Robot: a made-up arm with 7 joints. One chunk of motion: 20 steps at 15 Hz.
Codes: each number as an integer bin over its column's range. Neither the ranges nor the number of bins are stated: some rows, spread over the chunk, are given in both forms.
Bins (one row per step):
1: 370 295 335 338 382 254 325
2: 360 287 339 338 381 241 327
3: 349 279 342 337 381 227 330
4: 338 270 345 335 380 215 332
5: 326 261 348 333 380 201 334
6: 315 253 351 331 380 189 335
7: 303 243 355 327 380 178 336
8: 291 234 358 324 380 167 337
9: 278 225 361 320 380 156 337
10: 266 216 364 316 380 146 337
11: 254 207 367 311 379 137 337
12: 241 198 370 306 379 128 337
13: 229 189 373 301 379 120 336
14: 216 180 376 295 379 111 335
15: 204 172 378 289 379 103 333
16: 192 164 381 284 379 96 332
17: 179 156 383 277 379 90 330
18: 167 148 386 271 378 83 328
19: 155 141 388 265 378 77 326
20: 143 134 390 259 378 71 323
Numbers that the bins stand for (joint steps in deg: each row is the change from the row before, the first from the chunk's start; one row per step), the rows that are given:
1: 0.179 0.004 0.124 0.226 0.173 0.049 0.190
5: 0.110 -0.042 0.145 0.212 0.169 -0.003 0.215
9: 0.035 -0.092 0.165 0.177 0.169 -0.047 0.223
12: -0.023 -0.129 0.179 0.138 0.168 -0.075 0.223
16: -0.099 -0.175 0.196 0.078 0.168 -0.106 0.210
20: -0.176 -0.216 0.211 0.010 0.166 -0.131 0.185
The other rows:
2: 0.164 -0.007 0.131 0.226 0.171 0.036 0.196
3: 0.146 -0.018 0.135 0.223 0.171 0.022 0.204
4: 0.129 -0.030 0.140 0.218 0.169 0.010 0.210
6: 0.093 -0.053 0.150 0.207 0.169 -0.015 0.218
7: 0.074 -0.067 0.156 0.196 0.169 -0.026 0.221
8: 0.056 -0.079 0.160 0.188 0.169 -0.037 0.223
10: 0.016 -0.104 0.170 0.166 0.169 -0.057 0.223
11: -0.002 -0.116 0.175 0.152 0.168 -0.066 0.223
13: -0.041 -0.141 0.184 0.125 0.168 -0.083 0.221
14: -0.062 -0.153 0.189 0.108 0.168 -0.091 0.218
15: -0.081 -0.164 0.192 0.092 0.168 -0.099 0.212
17: -0.120 -0.186 0.200 0.059 0.168 -0.112 0.204
18: -0.139 -0.197 0.204 0.042 0.166 -0.119 0.199
19: -0.157 -0.207 0.207 0.026 0.166 -0.125 0.193

